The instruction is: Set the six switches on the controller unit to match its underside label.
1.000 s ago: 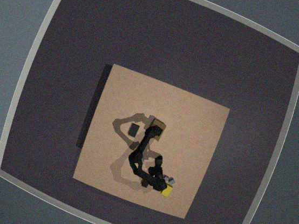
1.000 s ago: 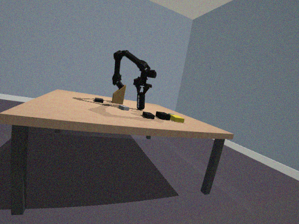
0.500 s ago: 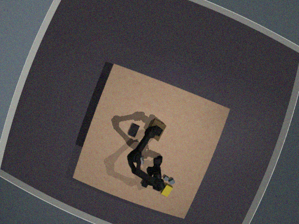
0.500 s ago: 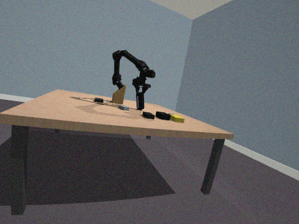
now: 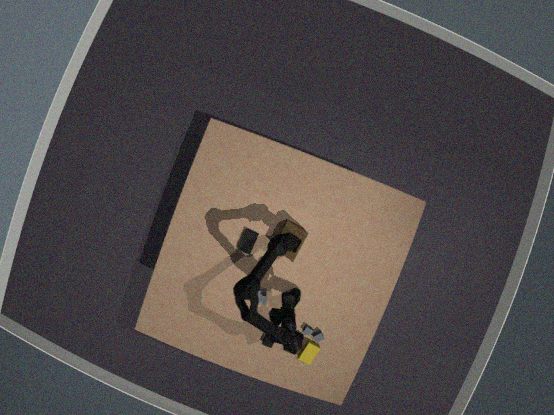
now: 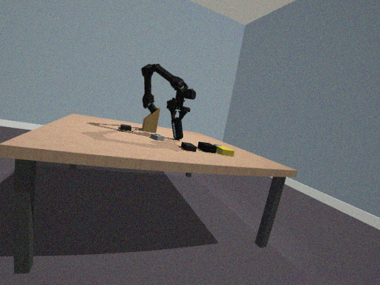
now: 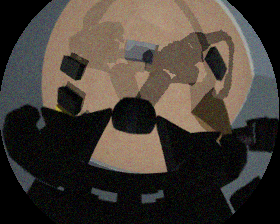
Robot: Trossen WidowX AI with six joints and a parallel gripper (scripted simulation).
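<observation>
Right now my gripper tip is 110 mm to the left of the light grey block, 110 mm above it and 70 mm short of it. Also, from my gripper tip: dark module (320 mm to the right, 150 mm behind, 110 mm below); yellow block (280 mm to the left, 230 mm ahead, 110 mm below).
</observation>
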